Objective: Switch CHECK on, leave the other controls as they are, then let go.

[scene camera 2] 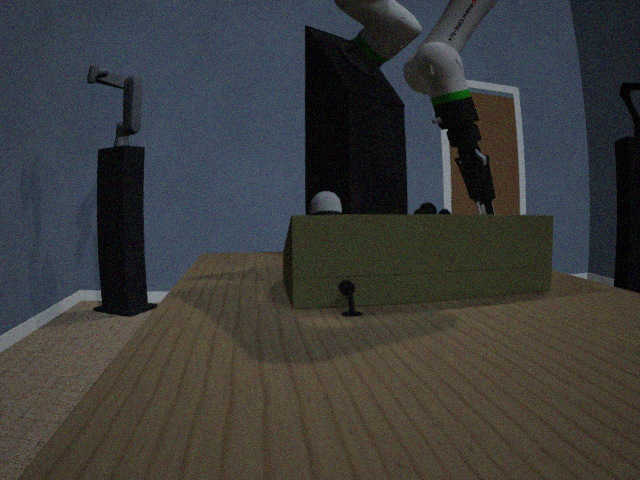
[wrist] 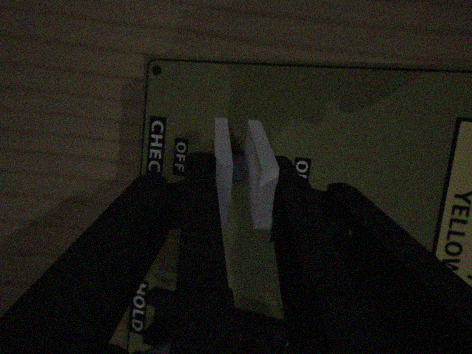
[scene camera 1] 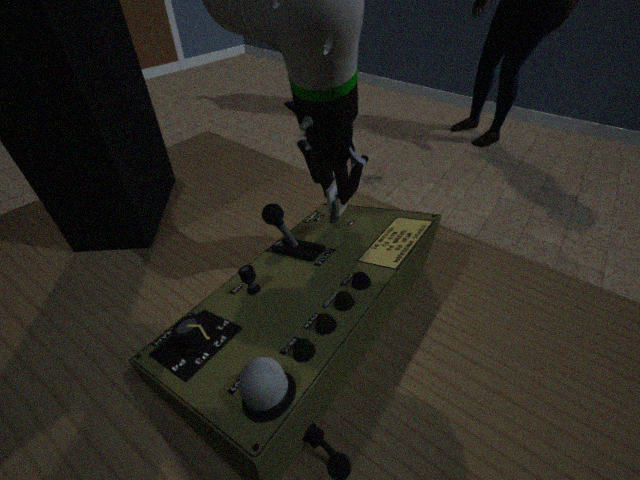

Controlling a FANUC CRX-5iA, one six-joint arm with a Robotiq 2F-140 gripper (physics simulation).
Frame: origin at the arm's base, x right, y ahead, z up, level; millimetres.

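Seen in the pictures: gripper, between the fingertips: (wrist: pixel 235 142) (scene camera 1: pixel 337 209); arm's base, origin of its link: (scene camera 2: pixel 356 61).
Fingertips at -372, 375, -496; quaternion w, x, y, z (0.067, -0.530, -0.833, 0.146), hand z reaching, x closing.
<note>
Pixels of each thing's middle, then the offset from my fingertips to it, as dx, dy, dz. "*": a spot on its surface instead.
- olive control box, middle of its body: (scene camera 1: pixel 304 286) (scene camera 2: pixel 418 246) +156, +131, -23
- CHECK switch, middle of its body: (wrist: pixel 232 167) (scene camera 1: pixel 333 209) +14, +5, +6
- OFF label, a spot on its surface: (wrist: pixel 180 156) * +28, -29, -32
- small toggle, middle of its body: (scene camera 1: pixel 251 283) +237, +95, -5
- rotary dial, middle of its body: (scene camera 1: pixel 191 333) +347, +141, -3
- white dome, a spot on its surface: (scene camera 1: pixel 264 383) * +299, +301, +77
- yellow text plate, a spot on its surface: (scene camera 1: pixel 397 241) * -12, +166, +33
The olive control box (scene camera 1: pixel 281 310) (scene camera 2: pixel 413 253) (wrist: pixel 370 130) lies on the wooden table. The CHECK switch (scene camera 1: pixel 334 216) (wrist: pixel 241 169) is a small grey lever near the box's far end in scene camera 1. In the wrist view it stands between the OFF label (wrist: pixel 180 156) and the partly hidden ON label (wrist: pixel 302 169). My gripper (scene camera 1: pixel 335 202) (scene camera 2: pixel 484 208) (wrist: pixel 235 142) points down and is shut on this lever, with one pale pad on each side. The pads hide part of the lever, and its tilt is hard to tell. The box hides the lever in scene camera 2.
A ball-topped lever (scene camera 1: pixel 272 213) stands close to the gripper. Beyond it are a small toggle (scene camera 1: pixel 247 273), a rotary dial (scene camera 1: pixel 187 330), several round buttons (scene camera 1: pixel 343 300) and a white dome (scene camera 1: pixel 264 383). A yellow text plate (scene camera 1: pixel 397 241) lies across the box. A dark pedestal (scene camera 1: pixel 93 129) stands behind.
</note>
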